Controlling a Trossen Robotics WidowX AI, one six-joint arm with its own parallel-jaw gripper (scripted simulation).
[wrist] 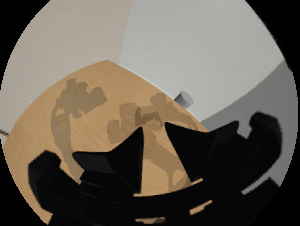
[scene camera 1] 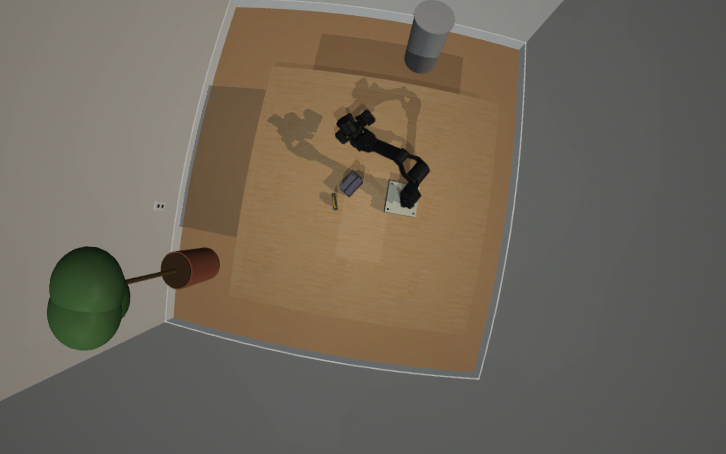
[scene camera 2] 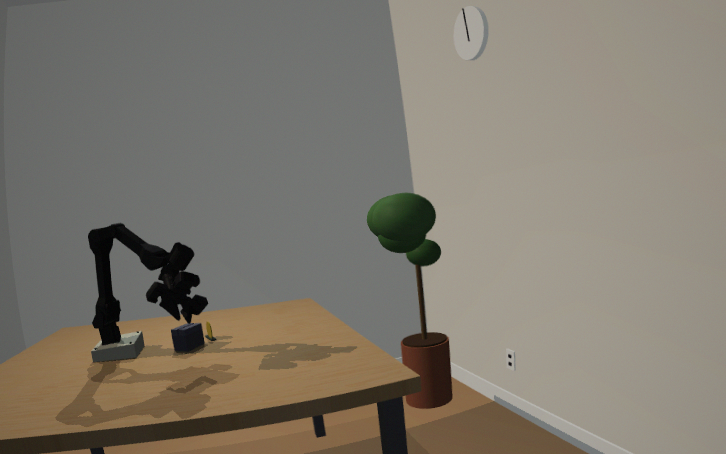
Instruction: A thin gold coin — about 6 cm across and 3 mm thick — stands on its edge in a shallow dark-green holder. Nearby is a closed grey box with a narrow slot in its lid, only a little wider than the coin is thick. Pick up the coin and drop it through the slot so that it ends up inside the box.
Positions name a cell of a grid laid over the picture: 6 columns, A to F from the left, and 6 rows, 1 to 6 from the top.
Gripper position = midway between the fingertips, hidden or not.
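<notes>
What I can see is my gripper (scene camera 2: B5), and the wrist view shows me the gripper (wrist: D4) too.
</notes>
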